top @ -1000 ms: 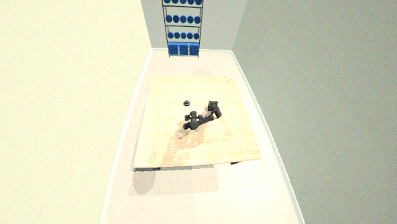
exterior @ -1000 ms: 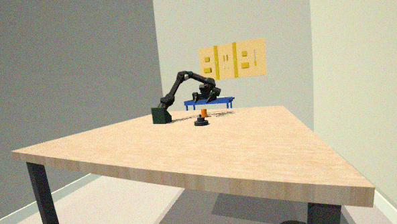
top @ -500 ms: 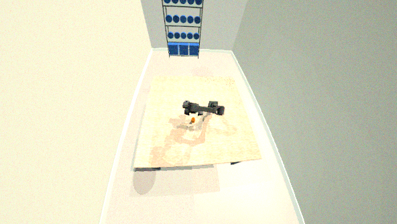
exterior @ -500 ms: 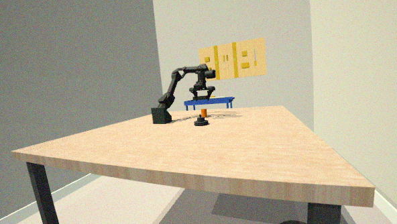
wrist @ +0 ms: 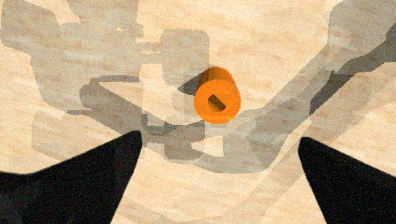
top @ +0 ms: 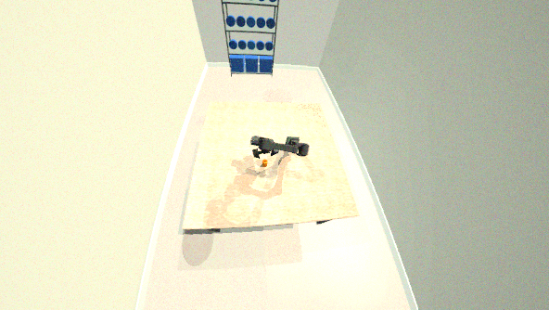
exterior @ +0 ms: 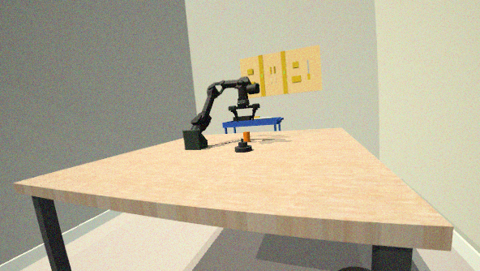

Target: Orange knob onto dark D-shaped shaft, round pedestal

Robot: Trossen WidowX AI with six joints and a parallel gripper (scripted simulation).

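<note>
My gripper tip is now 100 mm above the orange knob. Also, from my gripper tip: pedestal (250 mm to the right, 100 mm below, 90 mm ahead).
</note>
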